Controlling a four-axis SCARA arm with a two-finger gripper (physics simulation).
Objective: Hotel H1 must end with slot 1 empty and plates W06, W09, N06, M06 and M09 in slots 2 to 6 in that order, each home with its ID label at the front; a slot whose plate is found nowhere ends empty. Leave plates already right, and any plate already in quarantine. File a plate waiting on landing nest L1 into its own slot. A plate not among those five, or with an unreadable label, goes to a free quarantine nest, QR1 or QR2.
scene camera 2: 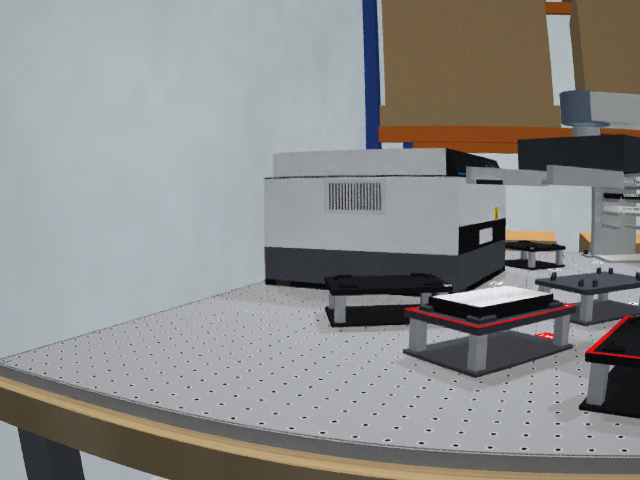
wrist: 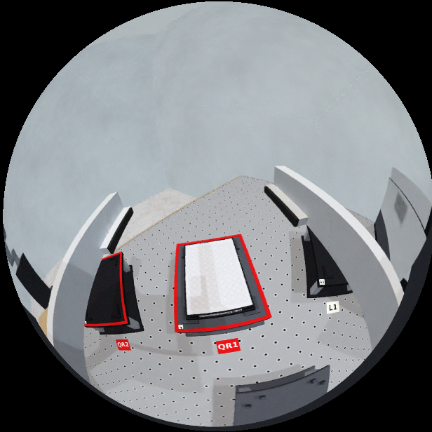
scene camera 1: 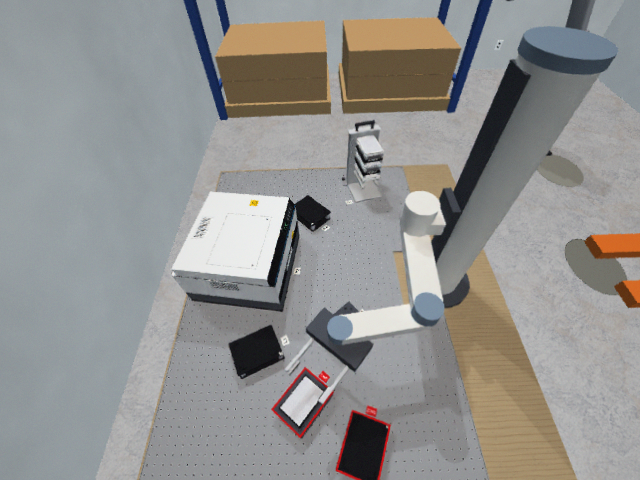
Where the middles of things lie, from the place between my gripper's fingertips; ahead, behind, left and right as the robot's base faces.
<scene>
The white instrument point(scene camera 2: 424, 213) is 26 cm ahead of my hand, 53 cm to the right of it and 9 cm below it.
</scene>
